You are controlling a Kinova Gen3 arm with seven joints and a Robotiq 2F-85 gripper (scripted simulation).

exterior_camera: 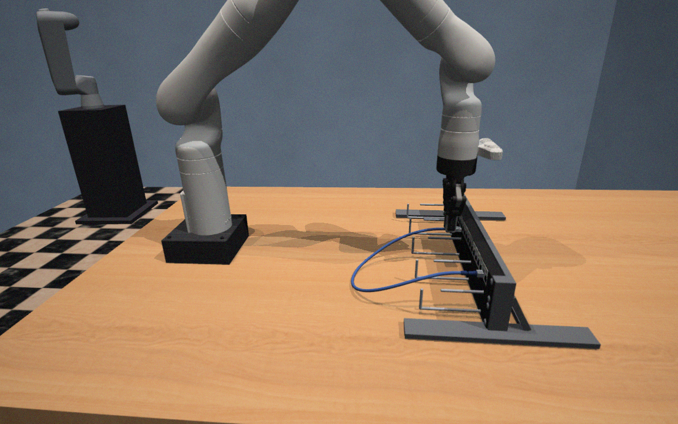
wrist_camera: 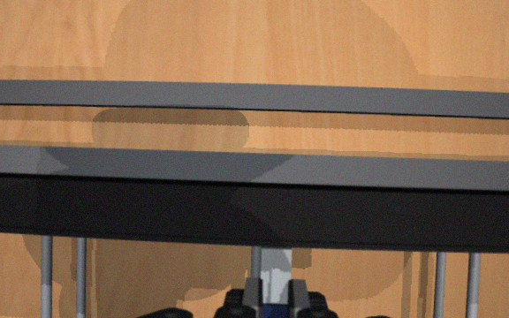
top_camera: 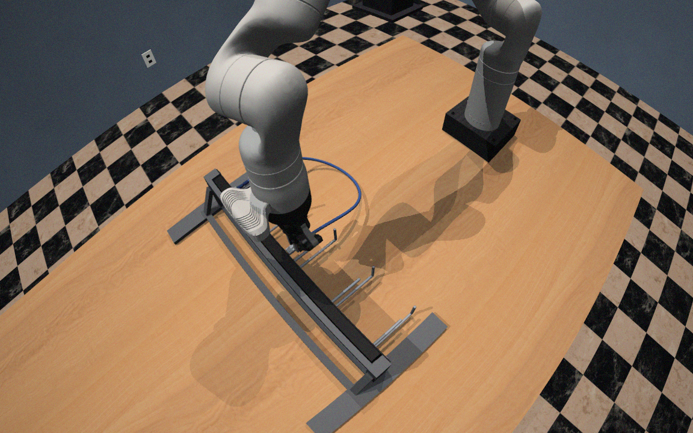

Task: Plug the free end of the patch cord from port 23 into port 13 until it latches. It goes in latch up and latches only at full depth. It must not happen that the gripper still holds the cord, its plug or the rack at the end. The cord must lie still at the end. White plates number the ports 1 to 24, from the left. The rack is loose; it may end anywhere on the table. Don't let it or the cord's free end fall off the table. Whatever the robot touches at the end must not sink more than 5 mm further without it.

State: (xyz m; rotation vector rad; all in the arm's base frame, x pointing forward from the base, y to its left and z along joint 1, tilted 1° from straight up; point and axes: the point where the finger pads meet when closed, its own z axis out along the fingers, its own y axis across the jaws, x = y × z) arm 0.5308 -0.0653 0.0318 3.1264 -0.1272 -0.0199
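Now: hand 1 cm short of the plug and 1 cm above it.
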